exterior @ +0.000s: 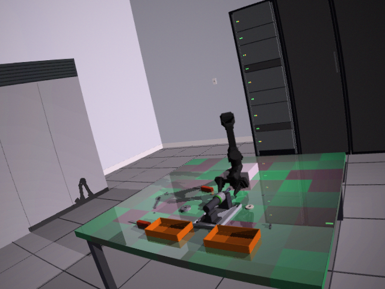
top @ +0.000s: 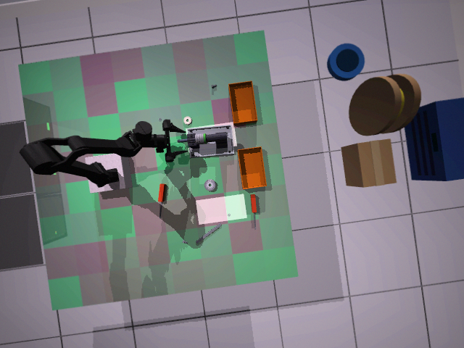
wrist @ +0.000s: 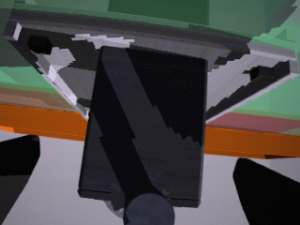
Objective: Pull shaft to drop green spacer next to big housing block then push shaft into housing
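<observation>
Now: gripper tip 4 cm short of the shaft and 2 cm below it. From my gripper tip the other things lie so: grey bar (48 cm to the right, 6 cm below); green spacer (9 cm ahead, 1 cm to the right, 2 cm above).
</observation>
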